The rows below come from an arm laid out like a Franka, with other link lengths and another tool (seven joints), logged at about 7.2 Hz.
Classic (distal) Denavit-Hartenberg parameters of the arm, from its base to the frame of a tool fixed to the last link. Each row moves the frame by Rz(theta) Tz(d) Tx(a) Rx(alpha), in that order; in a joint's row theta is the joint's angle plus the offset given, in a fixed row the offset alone. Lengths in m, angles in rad.
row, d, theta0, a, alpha
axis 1, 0.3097, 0, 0, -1.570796
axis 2, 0, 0, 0, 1.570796
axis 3, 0.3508, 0, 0.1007, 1.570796
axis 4, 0, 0, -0.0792, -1.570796
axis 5, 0.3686, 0, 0, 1.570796
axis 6, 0, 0, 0.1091, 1.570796
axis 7, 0.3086, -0.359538, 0.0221, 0.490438
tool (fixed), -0.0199, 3.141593, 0, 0
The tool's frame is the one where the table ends.
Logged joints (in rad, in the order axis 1, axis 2, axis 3, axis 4, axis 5, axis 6, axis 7), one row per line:
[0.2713 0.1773 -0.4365 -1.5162 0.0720 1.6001 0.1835]
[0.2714 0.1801 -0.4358 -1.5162 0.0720 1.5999 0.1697]
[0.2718 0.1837 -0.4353 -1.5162 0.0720 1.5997 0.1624]
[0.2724 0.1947 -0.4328 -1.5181 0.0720 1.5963 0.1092]
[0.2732 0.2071 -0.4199 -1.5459 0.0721 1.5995 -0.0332]
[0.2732 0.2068 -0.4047 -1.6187 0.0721 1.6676 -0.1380]
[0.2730 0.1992 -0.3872 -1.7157 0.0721 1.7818 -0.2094]
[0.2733 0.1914 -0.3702 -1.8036 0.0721 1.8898 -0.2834]
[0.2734 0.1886 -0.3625 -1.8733 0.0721 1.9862 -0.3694]
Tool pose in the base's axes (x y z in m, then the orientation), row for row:
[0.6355 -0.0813 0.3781 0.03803 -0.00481 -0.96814 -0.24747]
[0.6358 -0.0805 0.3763 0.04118 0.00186 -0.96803 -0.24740]
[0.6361 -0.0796 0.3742 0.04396 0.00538 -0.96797 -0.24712]
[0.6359 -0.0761 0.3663 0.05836 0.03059 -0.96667 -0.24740]
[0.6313 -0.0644 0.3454 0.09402 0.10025 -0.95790 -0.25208]
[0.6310 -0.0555 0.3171 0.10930 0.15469 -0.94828 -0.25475]
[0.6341 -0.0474 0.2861 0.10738 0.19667 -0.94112 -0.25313]
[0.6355 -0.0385 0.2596 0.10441 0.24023 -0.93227 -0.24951]
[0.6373 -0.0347 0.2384 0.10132 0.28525 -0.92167 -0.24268]
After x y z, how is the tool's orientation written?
As a quaternion, w x y z.
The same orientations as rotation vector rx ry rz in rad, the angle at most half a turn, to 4 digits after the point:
[-0.0148 -2.9700 -0.7592]
[0.0057 -2.9639 -0.7575]
[0.0164 -2.9587 -0.7553]
[0.0927 -2.9290 -0.7496]
[0.2974 -2.8415 -0.7478]
[0.4548 -2.7881 -0.7490]
[0.5789 -2.7701 -0.7451]
[0.7083 -2.7488 -0.7357]
[0.8426 -2.7224 -0.7168]

